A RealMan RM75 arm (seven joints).
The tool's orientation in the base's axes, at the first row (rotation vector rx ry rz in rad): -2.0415 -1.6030 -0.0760
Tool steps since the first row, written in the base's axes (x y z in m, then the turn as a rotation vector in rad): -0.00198 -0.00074 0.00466 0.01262 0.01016 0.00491; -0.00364 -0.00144 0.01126 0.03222 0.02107 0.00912; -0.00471 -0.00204 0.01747 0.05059 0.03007 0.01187; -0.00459 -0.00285 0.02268 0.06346 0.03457 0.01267; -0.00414 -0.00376 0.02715 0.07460 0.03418 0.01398; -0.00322 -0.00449 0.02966 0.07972 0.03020 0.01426; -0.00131 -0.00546 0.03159 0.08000 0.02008 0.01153
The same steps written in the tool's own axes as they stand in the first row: 0.00046 -0.00345 -0.00376 0.01445 0.00821 -0.00321; 0.00175 -0.00733 -0.00924 0.03135 0.02296 -0.00743; 0.00316 -0.01054 -0.01451 0.04567 0.03742 -0.01090; 0.00436 -0.01226 -0.01934 0.05369 0.04824 -0.01317; 0.00531 -0.01339 -0.02369 0.05707 0.05800 -0.01754; 0.00584 -0.01337 -0.02641 0.05514 0.06318 -0.02096; 0.00624 -0.01220 -0.02901 0.04527 0.06595 -0.02317
